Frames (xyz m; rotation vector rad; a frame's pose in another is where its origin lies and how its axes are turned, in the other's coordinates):
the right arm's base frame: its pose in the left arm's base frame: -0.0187 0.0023 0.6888 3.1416 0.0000 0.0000
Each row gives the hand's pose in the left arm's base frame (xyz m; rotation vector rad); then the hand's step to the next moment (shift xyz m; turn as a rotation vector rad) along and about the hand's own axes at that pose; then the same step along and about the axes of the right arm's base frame.
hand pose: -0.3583 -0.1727 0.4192 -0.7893 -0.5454 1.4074
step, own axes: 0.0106 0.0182 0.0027 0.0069 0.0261 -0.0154
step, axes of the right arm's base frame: -0.0127 -0.0106 0.0133 -0.0047 -0.0039 0.0305
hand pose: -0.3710 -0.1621 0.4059 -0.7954 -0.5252 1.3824
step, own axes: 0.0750 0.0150 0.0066 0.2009 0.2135 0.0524
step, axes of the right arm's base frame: -0.0042 -0.0749 0.0162 -0.1504 -0.2072 0.1521
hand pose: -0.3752 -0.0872 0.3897 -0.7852 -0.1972 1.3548
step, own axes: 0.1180 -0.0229 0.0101 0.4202 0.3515 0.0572
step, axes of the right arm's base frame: 0.0412 -0.1124 0.0147 -0.2098 -0.4122 0.2991
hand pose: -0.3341 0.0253 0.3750 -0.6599 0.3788 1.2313
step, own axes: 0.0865 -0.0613 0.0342 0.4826 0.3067 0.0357
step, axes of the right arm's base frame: 0.0818 -0.0749 0.0102 -0.1465 -0.4362 0.3413
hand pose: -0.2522 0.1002 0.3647 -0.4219 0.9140 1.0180
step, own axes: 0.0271 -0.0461 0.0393 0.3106 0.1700 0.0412
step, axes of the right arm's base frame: 0.0635 -0.0190 0.0040 -0.0623 -0.2798 0.2119
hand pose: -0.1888 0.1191 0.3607 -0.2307 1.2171 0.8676
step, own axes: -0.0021 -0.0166 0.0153 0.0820 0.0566 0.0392
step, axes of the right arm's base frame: 0.0223 0.0031 -0.0028 -0.0041 -0.0983 0.0422
